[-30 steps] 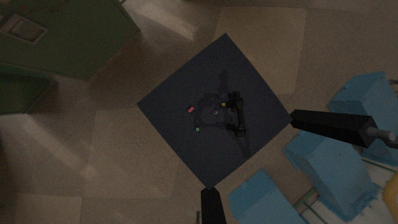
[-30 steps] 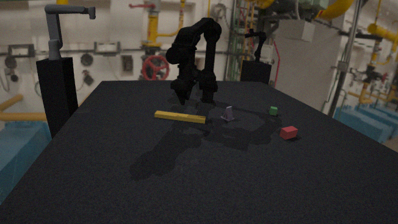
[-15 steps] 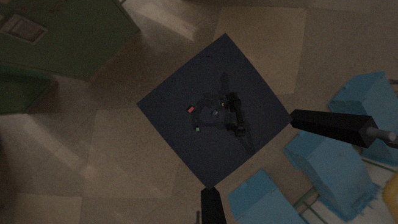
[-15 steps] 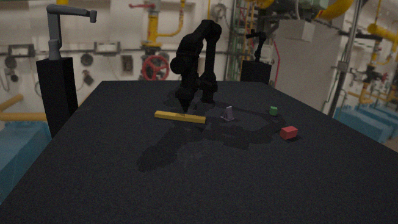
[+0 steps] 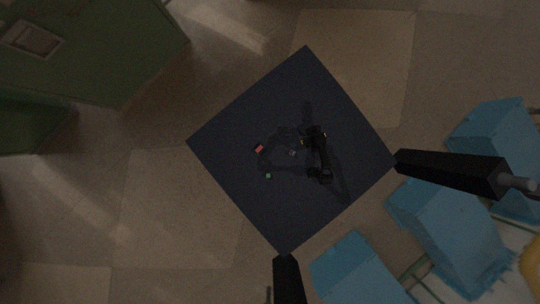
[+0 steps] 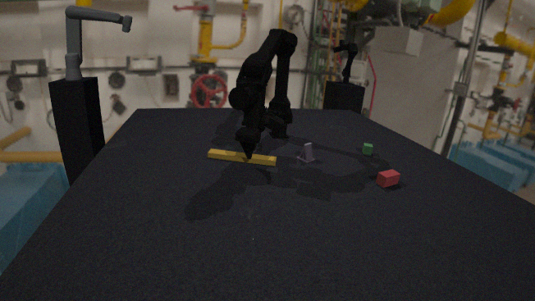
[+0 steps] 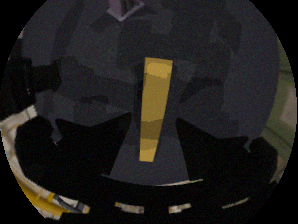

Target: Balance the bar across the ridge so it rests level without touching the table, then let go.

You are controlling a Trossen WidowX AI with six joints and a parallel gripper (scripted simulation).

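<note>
Right now my gripper tip is 3 cm to the left of the bar, 1 cm past it and 1 cm above it. Also, from my gripper tip: red block (36 cm to the left, 20 cm ahead, 1 cm below); green block (44 cm to the left, 1 cm below, 1 cm behind).
</note>
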